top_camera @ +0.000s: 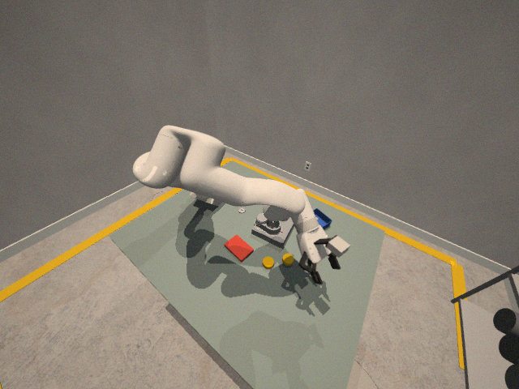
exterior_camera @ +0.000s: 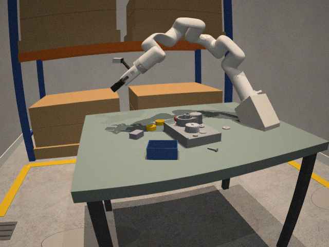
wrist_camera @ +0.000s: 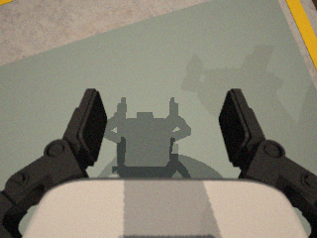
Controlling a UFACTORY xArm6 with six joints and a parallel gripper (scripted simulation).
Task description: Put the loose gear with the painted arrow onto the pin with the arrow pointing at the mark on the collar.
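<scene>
Now: the grey gear 320 mm behind my hand, 250 mm to the left of it and 160 mm below it. The rest, counted from my hand: blue bin 170 mm behind, 380 mm to the left, 200 mm below; then small grey block 80 mm behind, 160 mm to the left, 200 mm below; then red plate 370 mm behind, 40 mm to the right, 210 mm below.
</scene>
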